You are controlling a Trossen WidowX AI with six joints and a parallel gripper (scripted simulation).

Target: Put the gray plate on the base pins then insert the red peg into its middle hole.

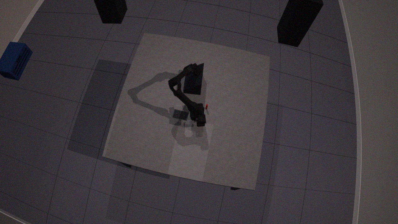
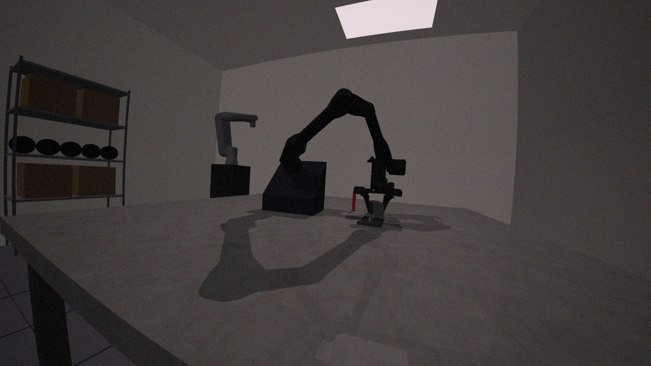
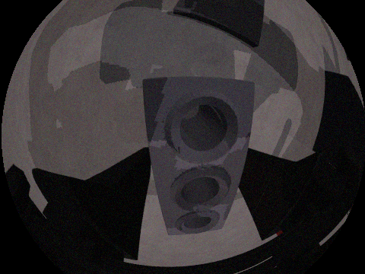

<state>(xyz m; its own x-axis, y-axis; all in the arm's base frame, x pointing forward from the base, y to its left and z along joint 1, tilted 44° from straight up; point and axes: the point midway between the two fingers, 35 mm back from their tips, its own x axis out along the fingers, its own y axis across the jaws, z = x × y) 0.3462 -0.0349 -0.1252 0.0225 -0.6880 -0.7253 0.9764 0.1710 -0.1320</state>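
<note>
The gray plate lies 30 mm above my gripper tip. Also, from my gripper tip: dark base 10 mm behind, 160 mm to the right; then red peg 100 mm behind, 50 mm to the left, 30 mm above.
</note>
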